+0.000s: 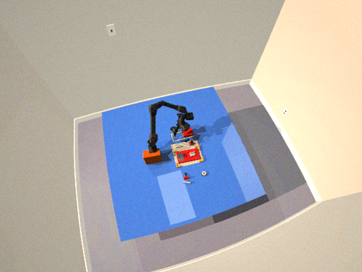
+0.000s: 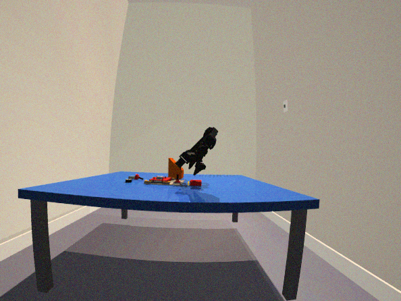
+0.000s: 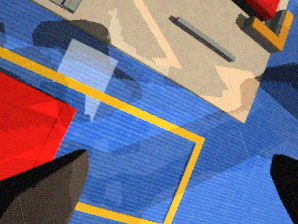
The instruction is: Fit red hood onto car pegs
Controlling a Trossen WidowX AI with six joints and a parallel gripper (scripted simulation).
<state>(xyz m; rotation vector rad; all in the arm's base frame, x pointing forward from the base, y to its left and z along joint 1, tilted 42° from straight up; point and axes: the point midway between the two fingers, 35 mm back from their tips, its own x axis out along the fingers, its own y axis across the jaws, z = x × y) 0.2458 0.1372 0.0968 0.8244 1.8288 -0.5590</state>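
The red hood is 90 mm ahead of my gripper tip, 40 mm to the left of it and 60 mm below it.
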